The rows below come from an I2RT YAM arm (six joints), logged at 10 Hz.
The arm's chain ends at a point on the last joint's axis. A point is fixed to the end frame.
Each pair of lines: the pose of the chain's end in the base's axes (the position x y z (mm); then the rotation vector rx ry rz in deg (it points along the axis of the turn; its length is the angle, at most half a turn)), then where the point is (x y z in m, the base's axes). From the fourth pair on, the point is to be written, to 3 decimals.
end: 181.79, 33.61, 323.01, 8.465, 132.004, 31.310
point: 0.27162 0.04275 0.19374
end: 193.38, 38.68, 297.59, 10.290, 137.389, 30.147
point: 0.27064 0.04490 0.16027
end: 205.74, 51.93, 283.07, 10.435, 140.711, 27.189
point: 0.27583 0.05202 0.14182
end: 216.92, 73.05, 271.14, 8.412, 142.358, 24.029
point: 0.285 0.067 0.129
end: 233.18, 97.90, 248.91, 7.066, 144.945, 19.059
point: 0.296 0.082 0.105
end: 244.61, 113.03, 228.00, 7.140, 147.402, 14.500
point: 0.302 0.088 0.083
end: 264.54, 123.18, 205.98, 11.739, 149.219, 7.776
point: 0.314 0.084 0.061
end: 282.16, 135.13, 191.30, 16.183, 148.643, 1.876
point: 0.328 0.084 0.049
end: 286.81, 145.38, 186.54, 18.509, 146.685, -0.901
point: 0.334 0.088 0.047
